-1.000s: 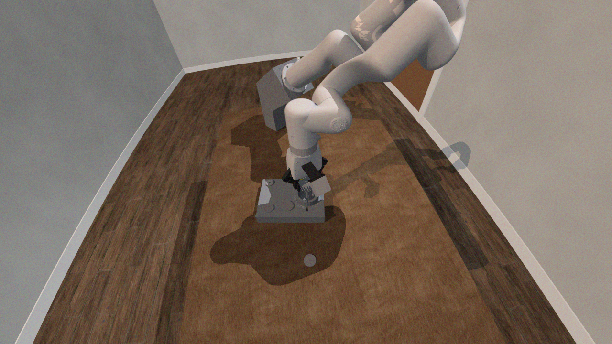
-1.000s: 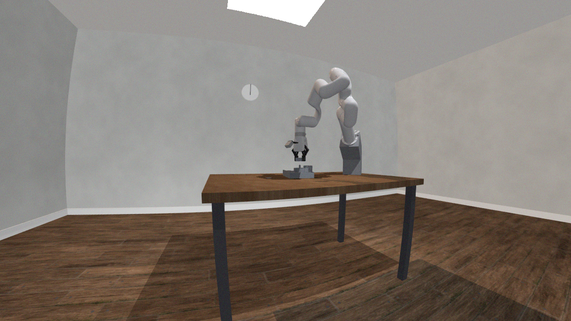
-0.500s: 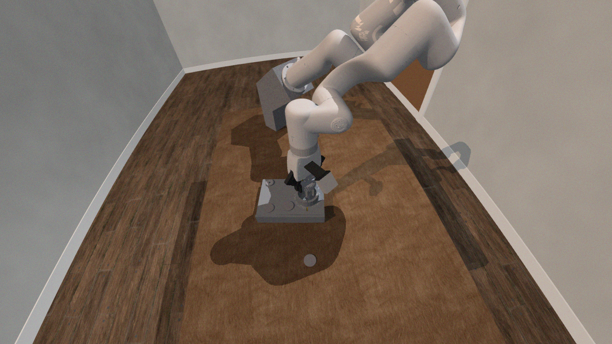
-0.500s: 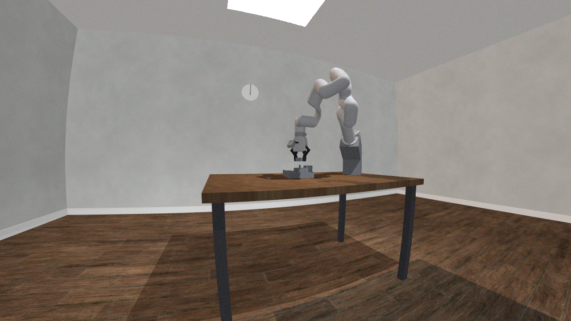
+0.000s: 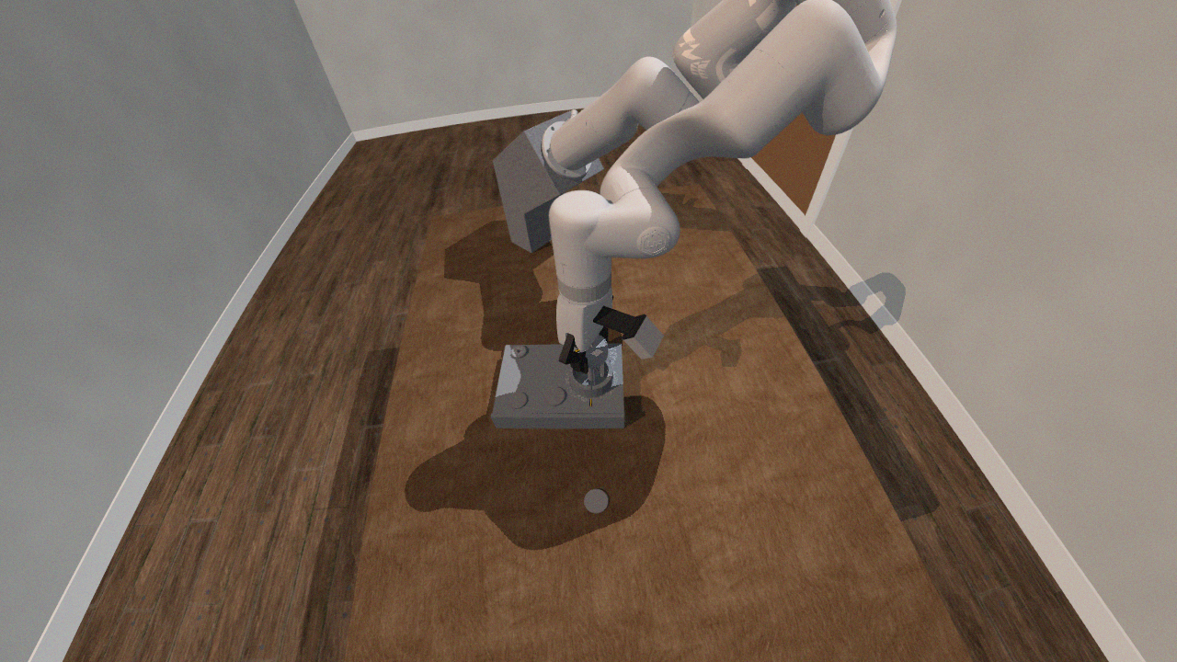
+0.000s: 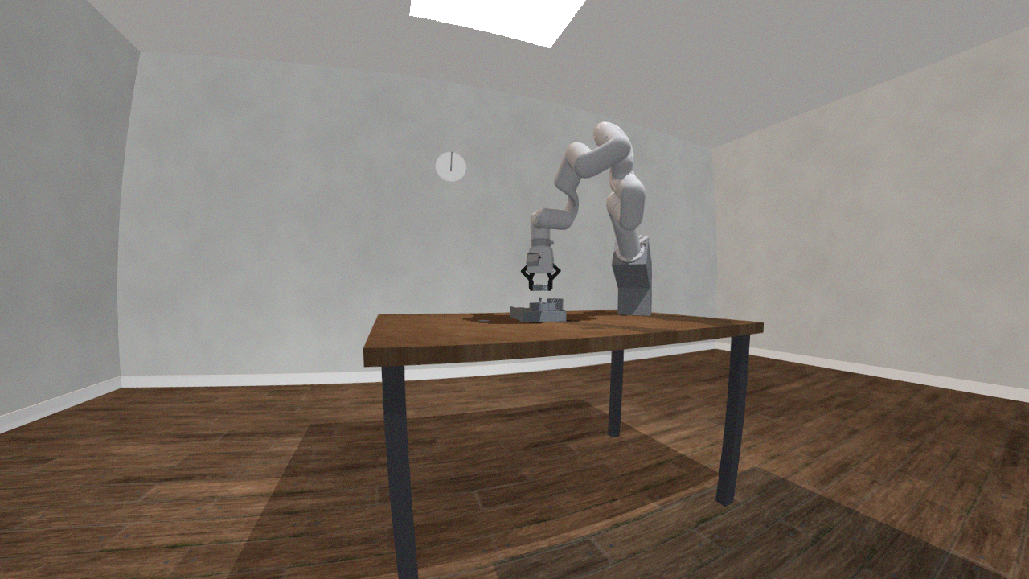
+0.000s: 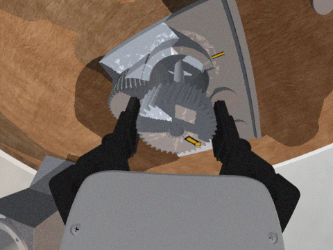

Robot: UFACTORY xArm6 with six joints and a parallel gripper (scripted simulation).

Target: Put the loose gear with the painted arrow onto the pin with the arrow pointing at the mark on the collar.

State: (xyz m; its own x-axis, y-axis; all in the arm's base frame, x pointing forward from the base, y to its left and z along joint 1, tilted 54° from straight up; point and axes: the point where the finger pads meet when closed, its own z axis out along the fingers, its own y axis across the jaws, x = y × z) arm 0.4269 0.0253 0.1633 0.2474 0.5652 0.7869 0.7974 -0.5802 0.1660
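The grey gear lies right at my hand.
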